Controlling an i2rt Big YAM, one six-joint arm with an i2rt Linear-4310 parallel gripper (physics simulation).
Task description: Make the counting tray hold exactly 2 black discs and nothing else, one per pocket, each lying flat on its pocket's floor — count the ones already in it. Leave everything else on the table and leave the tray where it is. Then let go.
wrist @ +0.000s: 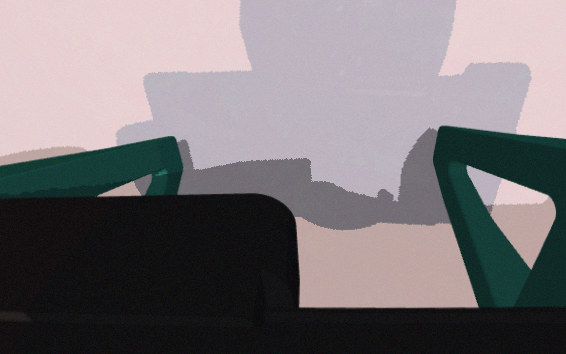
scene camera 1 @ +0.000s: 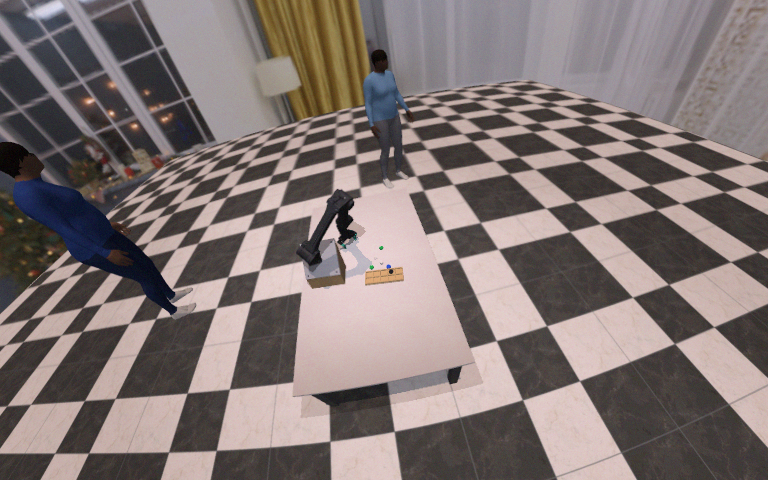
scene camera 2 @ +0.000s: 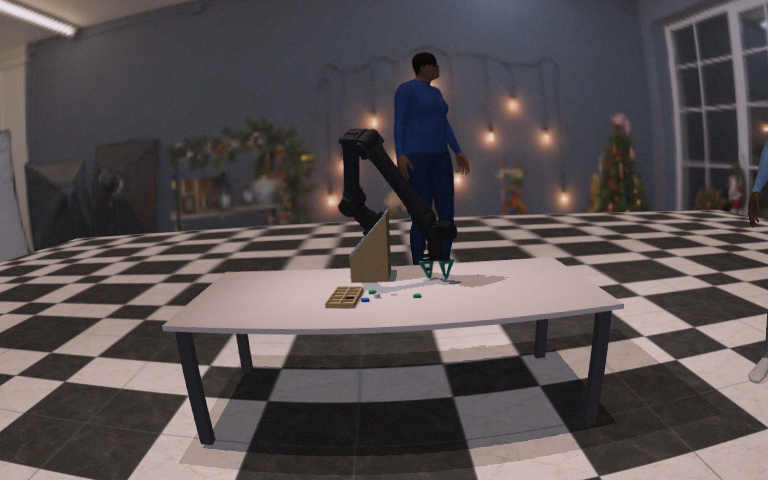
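The tan counting tray (scene camera 1: 378, 283) (scene camera 2: 339, 306) lies on the table, with two rows of pockets. One black disc (scene camera 1: 390, 271) (scene camera 2: 349, 297) is in a pocket of the tray; the view is too small to tell how flat it lies. No second black disc can be made out; the gripper and arm may hide one. My gripper (scene camera 1: 349, 242) (scene camera 2: 437, 279) (wrist: 303, 147) is open, with its green fingers wide apart and pointing down low over the table, well away from the tray. In the wrist view table and shadow show between the fingers, and the black gripper body hides the lower part.
A blue disc (scene camera 1: 388, 266) (scene camera 2: 364, 300) lies close beside the tray. One green disc (scene camera 1: 371, 267) (scene camera 2: 372, 292) is near it, another green disc (scene camera 1: 381, 247) (scene camera 2: 417, 295) farther off. Two small whitish pieces (scene camera 1: 381, 263) (scene camera 2: 377, 296) lie between. The arm's wedge-shaped base (scene camera 1: 325, 268) (scene camera 2: 373, 257) stands nearby.
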